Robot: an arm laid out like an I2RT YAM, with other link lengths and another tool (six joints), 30 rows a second.
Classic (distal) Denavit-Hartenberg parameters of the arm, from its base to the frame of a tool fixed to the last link. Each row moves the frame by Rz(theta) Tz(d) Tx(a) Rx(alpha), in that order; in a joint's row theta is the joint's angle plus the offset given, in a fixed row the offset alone. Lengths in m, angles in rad.
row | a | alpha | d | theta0
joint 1 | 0.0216 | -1.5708 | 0.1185 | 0
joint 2 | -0.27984 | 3.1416 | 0 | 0
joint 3 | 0.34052 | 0 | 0 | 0.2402
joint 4 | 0.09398 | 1.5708 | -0.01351 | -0.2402
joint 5 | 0 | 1.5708 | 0.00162 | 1.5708
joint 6 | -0.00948 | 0.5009 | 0.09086 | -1.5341
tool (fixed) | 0 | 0 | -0.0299 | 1.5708
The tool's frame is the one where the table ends.
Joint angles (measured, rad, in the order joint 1, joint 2, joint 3, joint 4, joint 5, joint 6), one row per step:
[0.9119 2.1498 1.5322 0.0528 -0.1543 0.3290]
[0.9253 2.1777 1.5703 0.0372 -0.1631 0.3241]
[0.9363 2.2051 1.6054 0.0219 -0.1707 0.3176]
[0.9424 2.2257 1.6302 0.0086 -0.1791 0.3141]
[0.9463 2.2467 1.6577 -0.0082 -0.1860 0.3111]
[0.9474 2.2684 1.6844 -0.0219 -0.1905 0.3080]
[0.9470 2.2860 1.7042 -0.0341 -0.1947 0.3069]
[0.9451 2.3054 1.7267 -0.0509 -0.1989 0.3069]
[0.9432 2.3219 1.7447 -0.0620 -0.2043 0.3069]
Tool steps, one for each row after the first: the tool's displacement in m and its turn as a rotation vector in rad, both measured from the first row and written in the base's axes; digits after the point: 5 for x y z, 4 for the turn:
[-0.00274 0.01097 -0.00177 -0.0033 0.0033 0.0234]
[-0.00484 0.02039 -0.00468 -0.0093 0.0062 0.0443]
[-0.00594 0.02629 -0.00791 -0.0150 0.0127 0.0593]
[-0.00577 0.03147 -0.01071 -0.0219 0.0197 0.0706]
[-0.00399 0.03558 -0.01399 -0.0284 0.0246 0.0771]
[-0.00226 0.03799 -0.01769 -0.0352 0.0318 0.0808]
[0.00027 0.03986 -0.02194 -0.0445 0.0422 0.0823]
[0.00249 0.04141 -0.02572 -0.0501 0.0506 0.0848]

